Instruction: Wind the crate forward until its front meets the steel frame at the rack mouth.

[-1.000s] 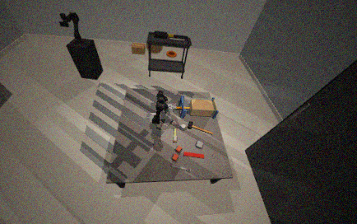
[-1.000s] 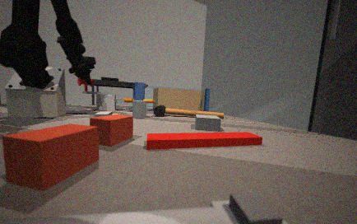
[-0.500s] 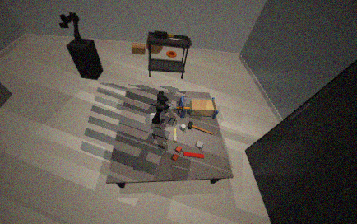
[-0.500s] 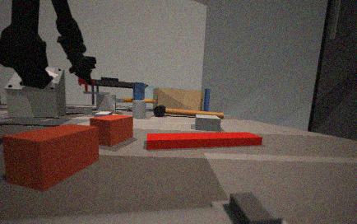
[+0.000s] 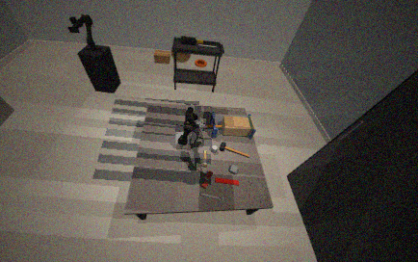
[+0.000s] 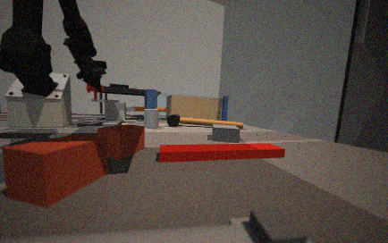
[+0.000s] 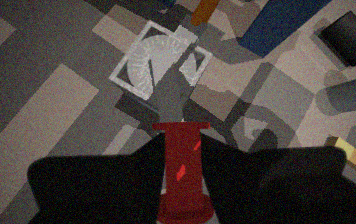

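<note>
Right now the winch handle is 30 mm below my gripper tip, 20 mm to the left of it and 10 mm ahead of it. Also, from my gripper tip: red knob: 10 mm to the right, 10 mm behind; grey winch: 100 mm below, 50 mm to the left, 40 mm ahead; blue frame: 210 mm ahead, 80 mm to the left, 30 mm below.
</note>
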